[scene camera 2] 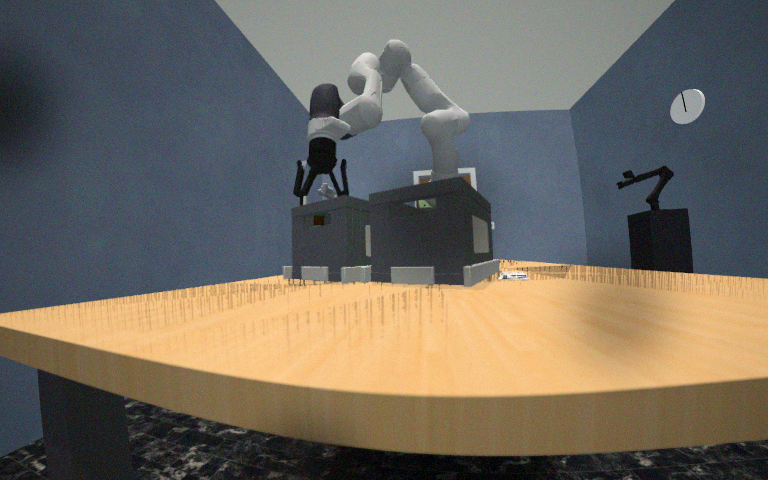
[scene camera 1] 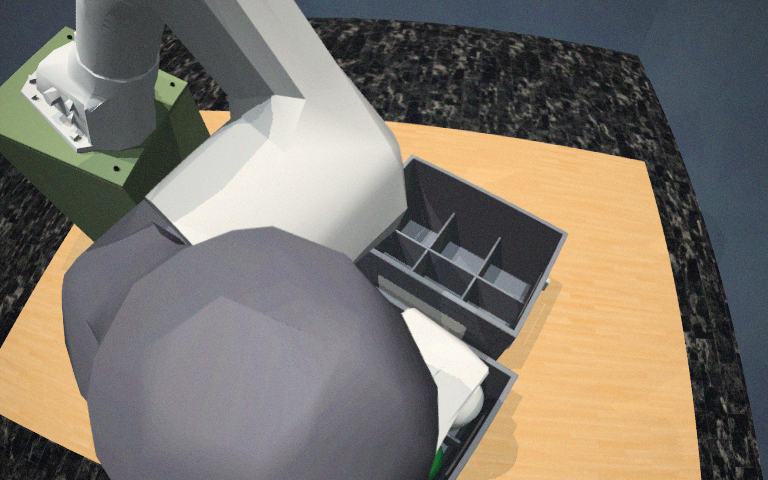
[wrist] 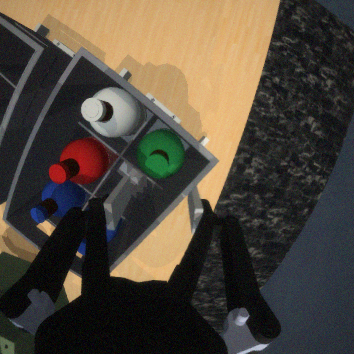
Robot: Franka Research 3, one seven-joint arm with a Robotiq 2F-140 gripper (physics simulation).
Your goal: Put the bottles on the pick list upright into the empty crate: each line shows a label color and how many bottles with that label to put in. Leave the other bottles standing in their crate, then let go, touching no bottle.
A red bottle shows in the wrist view (83, 160).
